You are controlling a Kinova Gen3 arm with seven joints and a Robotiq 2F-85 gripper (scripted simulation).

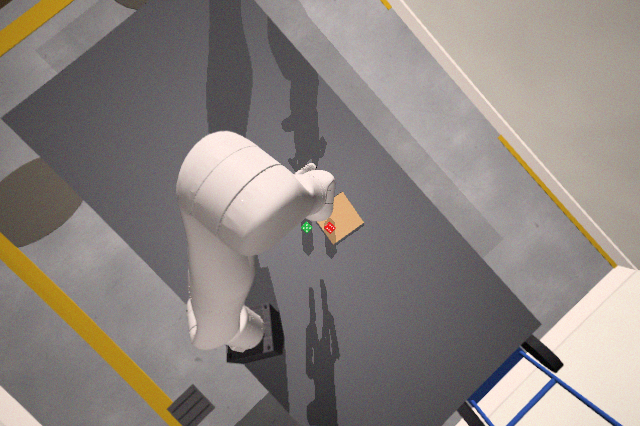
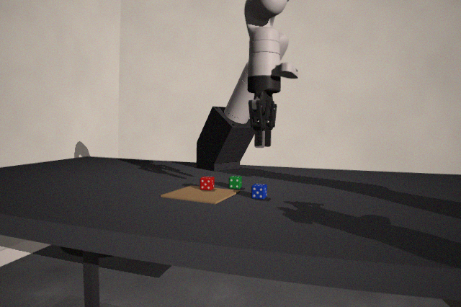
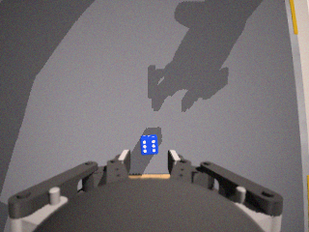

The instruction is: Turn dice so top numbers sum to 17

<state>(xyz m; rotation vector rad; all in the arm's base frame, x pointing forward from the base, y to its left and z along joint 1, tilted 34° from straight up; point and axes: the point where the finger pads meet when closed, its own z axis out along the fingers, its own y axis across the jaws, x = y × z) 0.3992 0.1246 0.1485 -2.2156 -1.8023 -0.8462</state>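
Right now my hand is 120 mm above the blue die and 10 mm to the left of it. Round my hand: red die 150 mm to the right, 120 mm below, 30 mm behind; green die 120 mm below, 90 mm to the right, 90 mm behind; tan mat 140 mm to the right, 130 mm below, 10 mm ahead.
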